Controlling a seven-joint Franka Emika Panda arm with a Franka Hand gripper.
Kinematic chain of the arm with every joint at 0, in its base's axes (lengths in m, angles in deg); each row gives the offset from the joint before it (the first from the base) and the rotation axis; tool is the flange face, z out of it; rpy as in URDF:
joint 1: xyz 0 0 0.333 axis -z
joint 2: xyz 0 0 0 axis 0.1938 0.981 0
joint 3: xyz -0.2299 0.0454 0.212 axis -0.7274 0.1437 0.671
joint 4: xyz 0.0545 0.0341 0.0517 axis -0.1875 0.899 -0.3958
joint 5: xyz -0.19 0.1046 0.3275 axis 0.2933 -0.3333 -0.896
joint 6: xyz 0 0 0 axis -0.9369 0.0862 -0.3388
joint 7: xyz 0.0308 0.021 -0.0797 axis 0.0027 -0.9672 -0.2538
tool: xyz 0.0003 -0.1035 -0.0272 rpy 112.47 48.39 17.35
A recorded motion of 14 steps. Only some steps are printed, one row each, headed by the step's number.
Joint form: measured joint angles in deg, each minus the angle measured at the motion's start. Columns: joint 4, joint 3, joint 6, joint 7, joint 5, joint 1, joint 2.
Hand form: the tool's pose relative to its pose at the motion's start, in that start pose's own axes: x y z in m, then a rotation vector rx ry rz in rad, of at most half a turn. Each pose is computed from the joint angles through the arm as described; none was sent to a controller.
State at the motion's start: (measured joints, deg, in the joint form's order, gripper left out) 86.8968 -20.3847 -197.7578 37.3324 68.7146 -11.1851 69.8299
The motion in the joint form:
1: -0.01 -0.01 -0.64 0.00 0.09 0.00 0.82
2: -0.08 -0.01 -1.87 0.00 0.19 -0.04 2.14
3: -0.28 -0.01 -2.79 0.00 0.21 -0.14 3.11
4: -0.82 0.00 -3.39 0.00 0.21 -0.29 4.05
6: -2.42 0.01 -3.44 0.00 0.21 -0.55 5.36
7: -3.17 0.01 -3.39 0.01 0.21 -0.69 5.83
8: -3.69 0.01 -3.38 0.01 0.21 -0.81 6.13
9: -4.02 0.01 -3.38 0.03 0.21 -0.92 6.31
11: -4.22 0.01 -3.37 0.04 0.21 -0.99 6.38
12: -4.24 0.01 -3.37 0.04 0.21 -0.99 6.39
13: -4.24 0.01 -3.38 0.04 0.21 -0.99 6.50
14: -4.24 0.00 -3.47 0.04 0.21 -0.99 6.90
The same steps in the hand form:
1: 0.0002 0.0004 0.0073 -0.0011 -0.0031 -0.0001
2: 0.0003 0.0002 0.0184 0.0011 -0.0061 -0.0005
3: 0.0003 -0.0011 0.0256 0.0054 -0.0072 -0.0012
4: 0.0006 -0.0039 0.0309 0.0103 -0.0079 -0.0025
6: 0.0031 -0.0112 0.0339 0.0178 -0.0081 -0.0048
7: 0.0042 -0.0148 0.0339 0.0220 -0.0070 -0.0061
8: 0.0048 -0.0176 0.0337 0.0255 -0.0058 -0.0075
9: 0.0049 -0.0196 0.0334 0.0280 -0.0049 -0.0087
11: 0.0050 -0.0208 0.0329 0.0298 -0.0040 -0.0095
12: 0.0050 -0.0209 0.0328 0.0300 -0.0039 -0.0095
13: 0.0049 -0.0207 0.0340 0.0288 -0.0051 -0.0094
14: 0.0047 -0.0200 0.0381 0.0251 -0.0091 -0.0087

